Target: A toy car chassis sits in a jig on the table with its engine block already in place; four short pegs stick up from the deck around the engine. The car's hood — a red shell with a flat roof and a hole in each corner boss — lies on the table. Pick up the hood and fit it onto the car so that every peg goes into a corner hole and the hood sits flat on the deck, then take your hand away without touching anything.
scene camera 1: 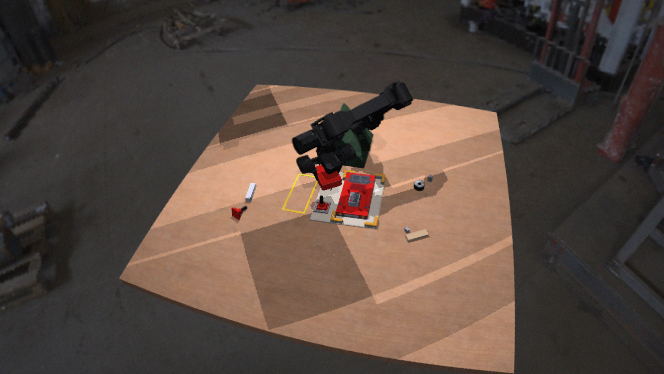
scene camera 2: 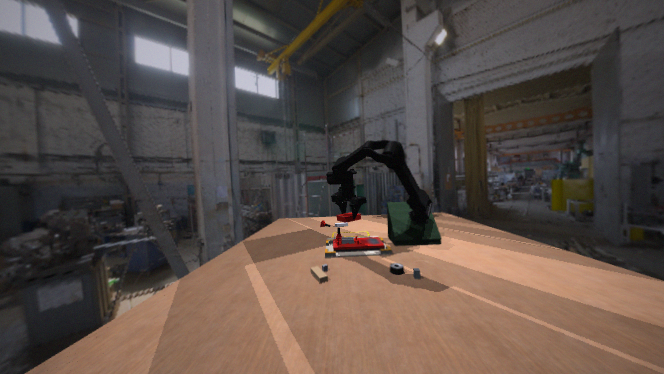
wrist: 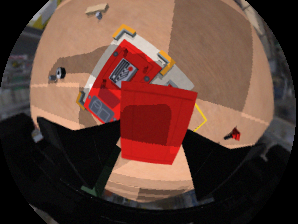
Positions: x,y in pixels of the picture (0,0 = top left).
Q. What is the gripper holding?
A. A red hood.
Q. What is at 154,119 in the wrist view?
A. A red hood.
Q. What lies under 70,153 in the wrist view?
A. The gripper.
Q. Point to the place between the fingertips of the gripper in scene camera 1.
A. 327,176
